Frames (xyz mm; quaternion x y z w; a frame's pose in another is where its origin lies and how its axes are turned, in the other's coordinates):
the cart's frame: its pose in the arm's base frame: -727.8 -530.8 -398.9 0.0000 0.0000 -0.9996 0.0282
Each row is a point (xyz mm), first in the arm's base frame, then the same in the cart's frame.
Working: the arm's base frame: its pose in the cart's frame: -756.6 -488.9 398.9 0.0000 0.0000 0.9996 0.0282

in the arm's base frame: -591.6 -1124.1 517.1
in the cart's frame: -102.5 600.0 916.0
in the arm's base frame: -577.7 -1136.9 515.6
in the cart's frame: -115.7 613.6 914.5
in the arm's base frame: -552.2 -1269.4 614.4
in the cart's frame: -133.7 747.3 1013.3
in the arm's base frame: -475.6 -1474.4 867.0
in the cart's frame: -198.6 956.3 1265.9
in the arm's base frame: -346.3 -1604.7 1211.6
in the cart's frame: -320.3 1093.7 1610.5
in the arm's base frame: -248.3 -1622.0 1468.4
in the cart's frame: -417.2 1116.5 1867.3
